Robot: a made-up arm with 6 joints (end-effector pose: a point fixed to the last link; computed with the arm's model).
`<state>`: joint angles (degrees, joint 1 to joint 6).
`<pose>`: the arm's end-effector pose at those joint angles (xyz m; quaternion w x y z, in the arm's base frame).
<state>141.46 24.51 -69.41 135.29 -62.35 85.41</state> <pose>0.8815 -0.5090 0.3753 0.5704 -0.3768 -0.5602 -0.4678</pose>
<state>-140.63 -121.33 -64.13 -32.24 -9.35 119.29</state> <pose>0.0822 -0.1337 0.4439 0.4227 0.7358 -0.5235 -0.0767</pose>
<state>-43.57 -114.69 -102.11 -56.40 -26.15 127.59</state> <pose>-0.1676 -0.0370 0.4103 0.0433 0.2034 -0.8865 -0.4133</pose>
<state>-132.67 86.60 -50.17 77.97 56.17 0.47</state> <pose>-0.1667 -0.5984 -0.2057 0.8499 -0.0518 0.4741 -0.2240</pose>
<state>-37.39 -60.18 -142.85 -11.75 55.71 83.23</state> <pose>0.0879 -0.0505 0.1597 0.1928 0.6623 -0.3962 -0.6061</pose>
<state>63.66 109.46 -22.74 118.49 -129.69 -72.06</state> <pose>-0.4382 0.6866 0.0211 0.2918 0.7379 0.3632 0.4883</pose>
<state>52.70 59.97 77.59 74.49 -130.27 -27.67</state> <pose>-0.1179 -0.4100 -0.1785 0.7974 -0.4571 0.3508 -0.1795</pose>
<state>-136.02 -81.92 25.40 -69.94 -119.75 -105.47</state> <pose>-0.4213 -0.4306 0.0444 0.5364 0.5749 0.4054 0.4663</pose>
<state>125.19 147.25 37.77 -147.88 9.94 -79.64</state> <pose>0.9035 0.0741 0.3070 0.1317 -0.8981 0.2472 0.3390</pose>
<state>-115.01 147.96 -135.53 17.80 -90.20 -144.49</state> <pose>0.3652 -0.3155 0.2594 0.4927 -0.3241 -0.7941 0.1471</pose>
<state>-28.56 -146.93 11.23 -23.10 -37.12 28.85</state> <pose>-0.0692 0.3876 0.4603 0.0333 0.9535 0.2468 -0.1698</pose>
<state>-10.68 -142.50 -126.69 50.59 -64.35 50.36</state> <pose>-0.3051 -0.3382 -0.2512 0.2686 -0.3001 0.5546 0.7282</pose>
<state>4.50 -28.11 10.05 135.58 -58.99 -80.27</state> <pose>-0.8685 0.1430 0.1025 0.7881 -0.0733 0.3874 -0.4727</pose>
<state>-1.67 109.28 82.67 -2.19 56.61 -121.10</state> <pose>-0.3355 0.4976 0.2304 0.4874 -0.1110 0.7835 -0.3692</pose>
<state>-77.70 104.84 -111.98 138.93 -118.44 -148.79</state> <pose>0.2261 0.0990 0.6485 0.0487 -0.4961 -0.5761 0.6478</pose>
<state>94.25 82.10 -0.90 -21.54 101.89 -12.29</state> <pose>0.3063 0.1854 0.5154 0.0899 0.6127 -0.7696 0.1557</pose>
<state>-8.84 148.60 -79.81 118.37 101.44 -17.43</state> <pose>-0.7163 0.2105 0.0541 0.2939 -0.0994 0.4036 -0.8607</pose>
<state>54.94 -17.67 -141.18 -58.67 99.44 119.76</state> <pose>0.4640 -0.2749 0.1281 0.3174 -0.7169 0.2112 0.5837</pose>
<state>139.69 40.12 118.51 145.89 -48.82 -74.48</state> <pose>-0.2452 0.0024 -0.4726 0.7251 0.1801 0.0217 -0.6643</pose>
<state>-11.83 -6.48 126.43 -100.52 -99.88 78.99</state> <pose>-0.4312 0.0710 0.3641 0.1490 0.6993 -0.2415 0.6561</pose>
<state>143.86 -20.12 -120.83 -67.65 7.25 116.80</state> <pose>-0.0065 -0.1060 -0.2280 0.9066 0.1222 0.0795 0.3959</pose>
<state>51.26 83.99 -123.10 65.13 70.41 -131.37</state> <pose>0.1084 0.5722 0.0318 0.6252 0.1195 0.0673 -0.7683</pose>
